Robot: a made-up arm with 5 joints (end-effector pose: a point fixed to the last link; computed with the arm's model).
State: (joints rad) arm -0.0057 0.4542 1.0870 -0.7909 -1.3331
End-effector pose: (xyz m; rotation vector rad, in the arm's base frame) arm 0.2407 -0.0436 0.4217 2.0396 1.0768 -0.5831
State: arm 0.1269 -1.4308 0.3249 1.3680 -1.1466
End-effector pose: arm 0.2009 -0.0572 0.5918 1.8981 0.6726 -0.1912
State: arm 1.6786 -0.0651 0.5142 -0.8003 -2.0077
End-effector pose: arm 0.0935 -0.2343 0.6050 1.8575 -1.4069 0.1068
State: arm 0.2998 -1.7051 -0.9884 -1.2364 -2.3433
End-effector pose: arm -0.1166 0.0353 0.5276 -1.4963 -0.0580 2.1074
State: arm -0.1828 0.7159 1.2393 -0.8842 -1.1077
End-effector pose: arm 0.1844 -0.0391 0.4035 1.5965 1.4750 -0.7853
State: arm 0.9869 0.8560 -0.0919 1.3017 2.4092
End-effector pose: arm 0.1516 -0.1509 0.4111 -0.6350 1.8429 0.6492
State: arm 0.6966 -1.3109 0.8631 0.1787 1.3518
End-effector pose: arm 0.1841 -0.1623 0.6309 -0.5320 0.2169 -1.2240
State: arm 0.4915 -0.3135 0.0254 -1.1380 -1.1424
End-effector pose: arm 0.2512 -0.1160 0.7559 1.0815 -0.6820 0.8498
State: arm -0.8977 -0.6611 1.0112 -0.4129 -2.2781
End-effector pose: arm 0.2438 0.0942 0.5768 -2.4095 -1.8005 -0.7004
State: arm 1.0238 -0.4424 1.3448 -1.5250 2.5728
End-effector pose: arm 0.1493 -0.1467 0.6187 -1.8245 0.4051 -1.8974
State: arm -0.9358 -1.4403 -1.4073 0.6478 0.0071
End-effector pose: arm 0.0496 -0.2253 0.7254 1.2985 -1.2665 1.2729
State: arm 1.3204 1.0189 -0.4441 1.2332 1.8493
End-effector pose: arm 0.1065 -0.1939 0.4059 0.0271 2.0764 -0.1873
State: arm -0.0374 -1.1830 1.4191 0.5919 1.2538
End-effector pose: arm 0.2222 -0.0925 0.4628 -0.7108 1.0774 -0.1841
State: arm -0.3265 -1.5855 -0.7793 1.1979 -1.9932
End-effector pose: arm 0.0465 -0.0674 0.7329 1.9232 0.5043 1.9466
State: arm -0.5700 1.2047 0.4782 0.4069 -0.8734
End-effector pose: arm 0.1377 -0.0550 0.3891 0.3978 2.1247 -1.4343
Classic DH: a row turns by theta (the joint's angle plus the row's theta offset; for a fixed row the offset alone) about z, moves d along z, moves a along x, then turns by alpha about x. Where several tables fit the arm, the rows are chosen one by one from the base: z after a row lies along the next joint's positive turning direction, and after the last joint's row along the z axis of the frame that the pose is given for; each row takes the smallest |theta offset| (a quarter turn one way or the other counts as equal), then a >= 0, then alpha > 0; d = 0 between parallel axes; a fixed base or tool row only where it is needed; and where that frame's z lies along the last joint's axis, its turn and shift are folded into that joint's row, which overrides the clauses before.
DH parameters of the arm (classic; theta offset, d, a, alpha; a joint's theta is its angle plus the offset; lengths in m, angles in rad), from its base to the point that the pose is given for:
base (fixed): -0.1878 0 0.1323 3.1416
joint 1: -0.1878 -0.5427 0.0118 1.5708
joint 2: -1.4426 0 0.0978 0
joint 3: -1.548 0 -0.1057 0
joint 4: 1.4198 -0.0425 -0.0146 1.5708
joint 5: 0.7741 -0.1132 -0.027 1.9639
tool (fixed): -1.9453 -0.011 0 0

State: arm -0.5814 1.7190 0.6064 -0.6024 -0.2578
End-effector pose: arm 0.1254 -0.0840 0.3496 0.0129 2.1001 -0.6542
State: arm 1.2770 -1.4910 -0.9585 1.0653 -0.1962
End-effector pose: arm 0.0567 0.0492 0.7410 0.1888 -1.0895 -0.6829
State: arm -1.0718 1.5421 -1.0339 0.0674 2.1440
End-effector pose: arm 0.3197 0.2013 0.4169 -1.6177 -0.3166 0.6633
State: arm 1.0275 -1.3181 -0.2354 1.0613 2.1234
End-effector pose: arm 0.0953 -0.0812 0.7428 -1.3454 0.3528 -1.7683
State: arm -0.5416 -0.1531 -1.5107 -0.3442 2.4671
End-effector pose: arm 0.1191 -0.0895 0.8391 -0.0629 -1.3270 -1.5586
